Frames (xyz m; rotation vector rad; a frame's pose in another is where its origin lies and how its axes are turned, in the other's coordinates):
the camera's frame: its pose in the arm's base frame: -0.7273 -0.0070 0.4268 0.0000 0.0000 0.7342
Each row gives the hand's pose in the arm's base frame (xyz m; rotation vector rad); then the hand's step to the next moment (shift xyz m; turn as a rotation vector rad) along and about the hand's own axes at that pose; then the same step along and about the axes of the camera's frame.
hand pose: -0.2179 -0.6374 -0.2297 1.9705 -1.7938 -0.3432
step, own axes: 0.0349 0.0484 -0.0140 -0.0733 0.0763 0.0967
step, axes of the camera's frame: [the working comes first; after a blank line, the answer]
step, axes of the arm's base frame: -0.0314 -0.0347 0.0396 -0.1212 0.0528 -0.0554

-0.0465 -0.0047 0.0396 -0.0546 0.1204 -0.0554
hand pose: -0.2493 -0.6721 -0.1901 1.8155 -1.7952 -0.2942
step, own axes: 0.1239 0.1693 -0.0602 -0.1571 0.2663 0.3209
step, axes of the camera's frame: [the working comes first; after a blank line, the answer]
step, axes of the arm's base frame: -0.1020 -0.0964 0.1672 -0.4066 0.0923 -0.1572

-0.1403 -0.0032 0.1672 -0.2400 0.3410 -0.1572
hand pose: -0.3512 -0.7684 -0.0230 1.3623 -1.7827 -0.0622
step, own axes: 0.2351 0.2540 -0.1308 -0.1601 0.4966 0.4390
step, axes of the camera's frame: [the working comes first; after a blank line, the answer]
step, axes of the arm's base frame: -0.1146 -0.0300 0.3505 -0.6584 0.1352 -0.1150

-0.1052 0.0545 0.3505 -0.3982 0.5414 -0.1150
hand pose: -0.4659 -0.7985 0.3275 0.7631 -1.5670 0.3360
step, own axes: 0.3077 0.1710 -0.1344 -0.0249 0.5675 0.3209
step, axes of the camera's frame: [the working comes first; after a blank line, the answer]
step, axes of the arm's base frame: -0.0007 0.1258 0.3552 -0.6107 0.2240 0.0496

0.0837 0.0939 0.3552 -0.3033 0.5755 0.0496
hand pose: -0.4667 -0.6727 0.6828 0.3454 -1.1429 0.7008
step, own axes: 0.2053 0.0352 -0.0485 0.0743 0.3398 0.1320
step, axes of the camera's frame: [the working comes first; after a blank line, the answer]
step, axes of the arm's base frame: 0.0594 0.1221 0.1652 -0.3020 0.1988 0.0876

0.1259 0.0509 0.1652 -0.0910 0.3499 0.0876
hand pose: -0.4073 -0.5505 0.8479 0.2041 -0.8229 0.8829
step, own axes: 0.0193 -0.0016 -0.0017 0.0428 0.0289 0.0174
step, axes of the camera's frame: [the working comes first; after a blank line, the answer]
step, axes of the arm's base frame: 0.0091 0.0115 0.0128 -0.0160 0.0360 0.0376

0.0144 0.0024 0.0128 0.0122 0.0375 0.0376
